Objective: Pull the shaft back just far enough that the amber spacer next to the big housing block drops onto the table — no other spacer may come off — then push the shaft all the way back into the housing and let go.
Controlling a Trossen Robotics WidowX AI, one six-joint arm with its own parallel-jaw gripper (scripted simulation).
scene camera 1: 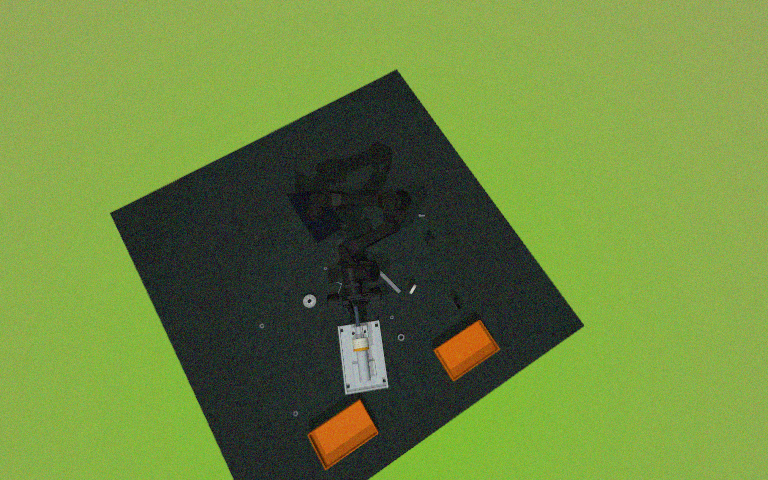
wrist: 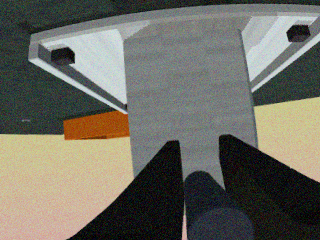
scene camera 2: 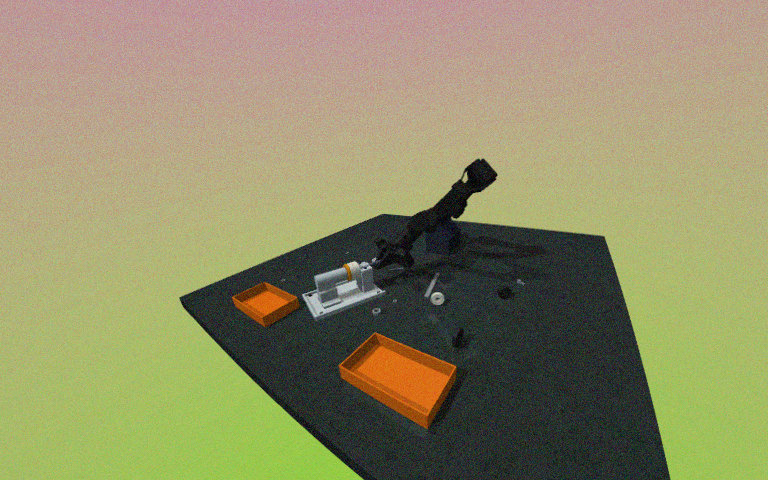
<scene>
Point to a housing block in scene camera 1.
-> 364, 370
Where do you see a housing block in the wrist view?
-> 190, 78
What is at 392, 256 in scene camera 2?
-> The gripper.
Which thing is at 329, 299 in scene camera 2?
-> A housing block.
</scene>
